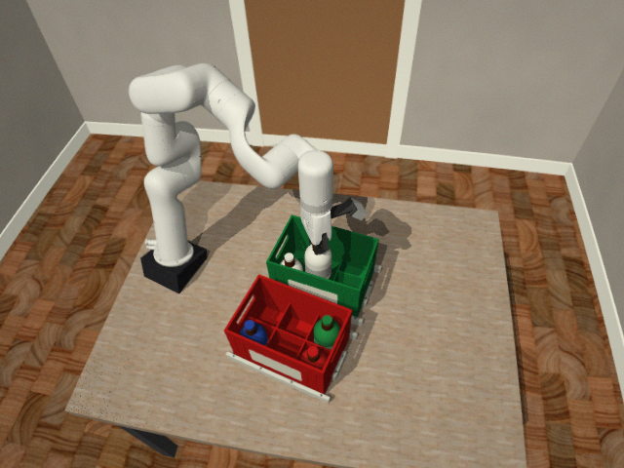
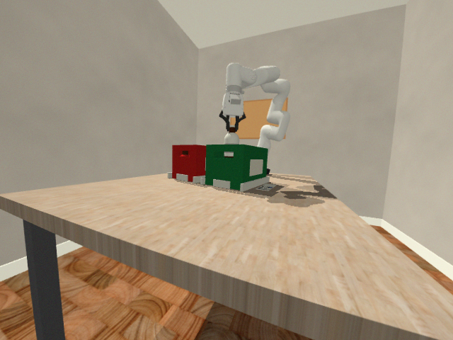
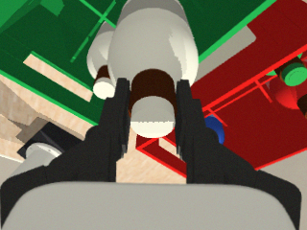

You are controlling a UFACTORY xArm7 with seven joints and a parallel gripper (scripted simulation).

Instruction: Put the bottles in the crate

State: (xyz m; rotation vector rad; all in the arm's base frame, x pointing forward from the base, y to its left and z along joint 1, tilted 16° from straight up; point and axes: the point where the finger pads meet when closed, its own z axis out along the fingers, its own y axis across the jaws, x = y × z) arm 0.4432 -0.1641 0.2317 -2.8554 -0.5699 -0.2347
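The white-labelled bottle is 7 cm below my hand. Also, from my hand: green crate: 1 cm ahead, 4 cm to the left, 19 cm below; red crate: 7 cm behind, 18 cm to the right, 19 cm below; green-labelled bottle: 3 cm ahead, 17 cm to the right, 18 cm below.
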